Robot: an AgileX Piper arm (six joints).
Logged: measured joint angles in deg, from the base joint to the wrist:
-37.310 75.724 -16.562 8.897 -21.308 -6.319
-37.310 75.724 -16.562 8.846 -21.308 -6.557
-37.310 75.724 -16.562 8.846 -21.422 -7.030
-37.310 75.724 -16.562 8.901 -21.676 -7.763
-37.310 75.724 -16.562 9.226 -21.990 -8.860
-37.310 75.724 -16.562 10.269 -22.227 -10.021
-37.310 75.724 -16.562 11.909 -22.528 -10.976
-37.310 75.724 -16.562 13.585 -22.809 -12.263
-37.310 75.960 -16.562 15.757 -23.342 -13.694
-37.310 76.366 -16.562 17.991 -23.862 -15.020
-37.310 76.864 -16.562 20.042 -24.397 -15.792
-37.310 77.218 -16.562 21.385 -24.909 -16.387
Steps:
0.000 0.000 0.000 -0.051 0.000 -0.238
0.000 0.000 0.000 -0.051 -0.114 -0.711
0.000 0.000 0.000 0.004 -0.368 -1.444
0.000 0.000 0.000 0.329 -0.682 -2.541
0.000 0.000 0.000 1.372 -0.919 -3.702
0.000 0.000 0.000 3.012 -1.220 -4.657
0.000 0.000 0.000 4.688 -1.501 -5.944
0.000 0.236 0.000 6.860 -2.034 -7.375
0.000 0.642 0.000 9.094 -2.554 -8.701
0.000 1.140 0.000 11.145 -3.089 -9.473
0.000 1.494 0.000 12.488 -3.601 -10.068

